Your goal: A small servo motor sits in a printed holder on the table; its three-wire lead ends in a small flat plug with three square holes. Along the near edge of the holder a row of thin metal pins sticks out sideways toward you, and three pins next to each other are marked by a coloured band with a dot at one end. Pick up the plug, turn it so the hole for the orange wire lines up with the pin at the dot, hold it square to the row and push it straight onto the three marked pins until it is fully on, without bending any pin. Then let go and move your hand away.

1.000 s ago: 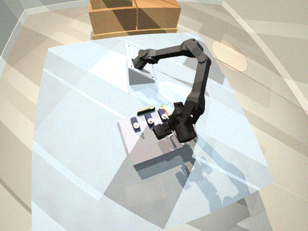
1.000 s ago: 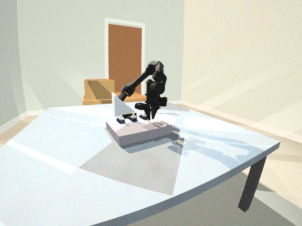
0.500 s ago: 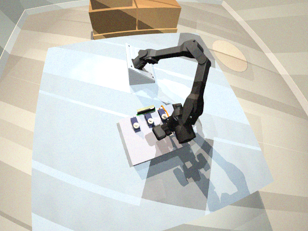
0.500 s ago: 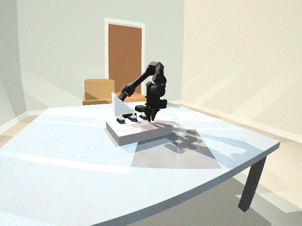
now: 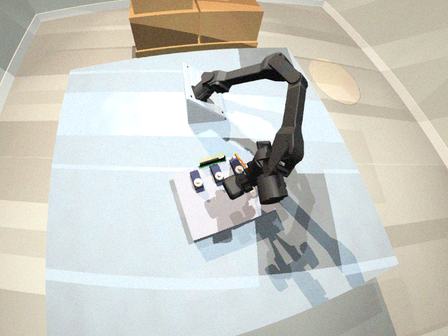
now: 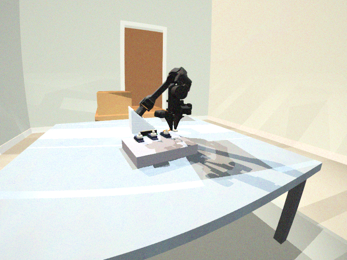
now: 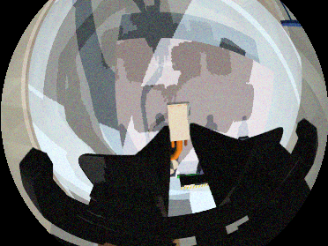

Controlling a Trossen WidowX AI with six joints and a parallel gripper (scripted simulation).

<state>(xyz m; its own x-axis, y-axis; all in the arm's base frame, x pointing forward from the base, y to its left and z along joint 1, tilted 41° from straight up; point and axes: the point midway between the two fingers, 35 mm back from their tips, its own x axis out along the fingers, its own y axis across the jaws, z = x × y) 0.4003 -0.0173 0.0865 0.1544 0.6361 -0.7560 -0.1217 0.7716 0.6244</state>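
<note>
My gripper tip is 140 mm past the dark strip, 70 mm to the left of it and 40 mm above it. The rest, counted from my gripper tip: pale printed holder (20 mm ahead, 70 mm to the right, 80 mm below).
</note>
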